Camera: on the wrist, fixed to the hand. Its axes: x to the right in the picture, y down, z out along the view.
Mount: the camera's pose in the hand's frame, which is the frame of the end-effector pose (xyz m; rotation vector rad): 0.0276 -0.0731 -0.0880 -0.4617 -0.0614 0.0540
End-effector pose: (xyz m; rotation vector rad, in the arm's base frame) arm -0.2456 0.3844 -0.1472 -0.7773 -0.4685 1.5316
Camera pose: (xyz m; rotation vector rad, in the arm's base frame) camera -0.1310 0.4070 -0.1618 -1.1053 -0.8713 1.5184
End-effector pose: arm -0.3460 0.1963 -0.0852 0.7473 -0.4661 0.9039
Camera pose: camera -0.2649 0.2476 -0.1533 0.3418 -0.7221 0.7846
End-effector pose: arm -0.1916 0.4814 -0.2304 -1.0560 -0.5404 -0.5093
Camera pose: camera -0.2016 0.3686 -0.1983 -1.5262 -0.4560 -0.5698
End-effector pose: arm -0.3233 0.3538 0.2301 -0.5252 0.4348 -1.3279
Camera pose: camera -0.4269 0.3055 0.2021 -0.9274 0.7058 -1.1562
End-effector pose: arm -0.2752 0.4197 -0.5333 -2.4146 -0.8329 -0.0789
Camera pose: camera -0.2844 0.4339 -0.4168 -2.8820 -0.8488 -0.1958
